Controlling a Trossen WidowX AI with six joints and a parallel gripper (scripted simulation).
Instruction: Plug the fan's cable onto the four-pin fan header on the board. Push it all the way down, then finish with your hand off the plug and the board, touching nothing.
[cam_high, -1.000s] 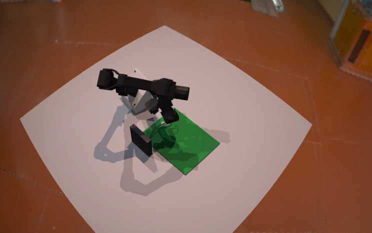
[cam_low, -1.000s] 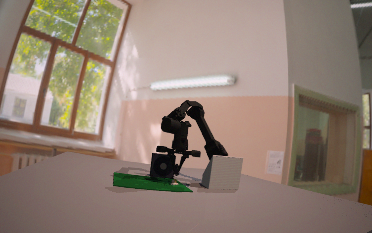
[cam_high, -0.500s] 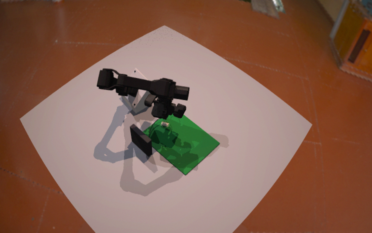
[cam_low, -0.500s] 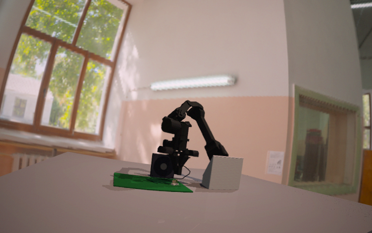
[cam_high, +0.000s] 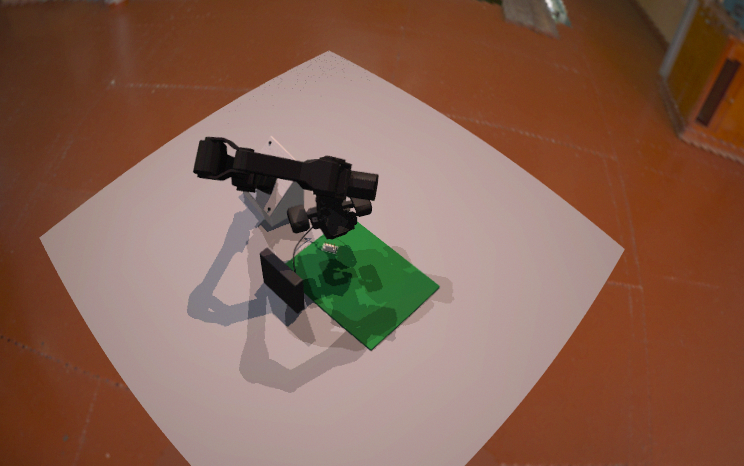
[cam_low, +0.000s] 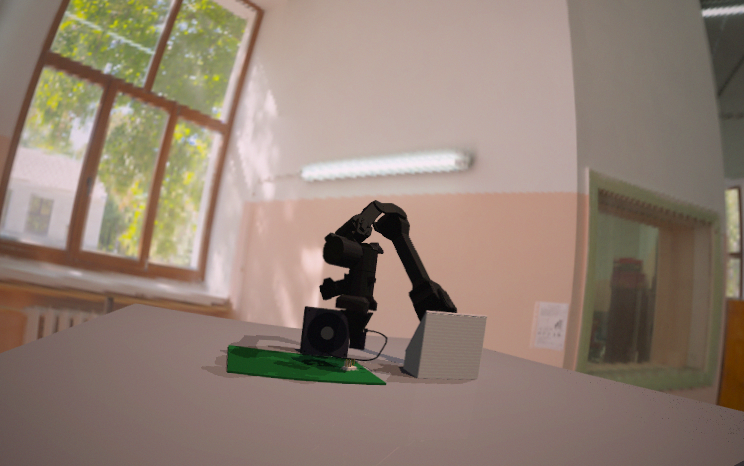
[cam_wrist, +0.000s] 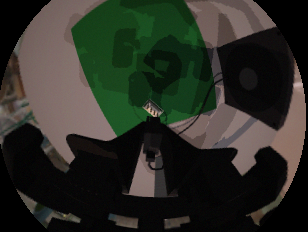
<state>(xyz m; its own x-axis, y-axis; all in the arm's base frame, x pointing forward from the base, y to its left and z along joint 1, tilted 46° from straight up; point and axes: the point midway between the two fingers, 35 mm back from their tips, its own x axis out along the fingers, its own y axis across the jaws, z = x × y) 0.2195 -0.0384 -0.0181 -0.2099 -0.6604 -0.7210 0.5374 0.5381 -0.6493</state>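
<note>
My gripper tip is 110 mm short of the green board, 20 mm to the left of it and 80 mm above it. Also, from my gripper tip: dark plug: 10 mm behind, 10 mm above; black fan: 170 mm to the right.
</note>
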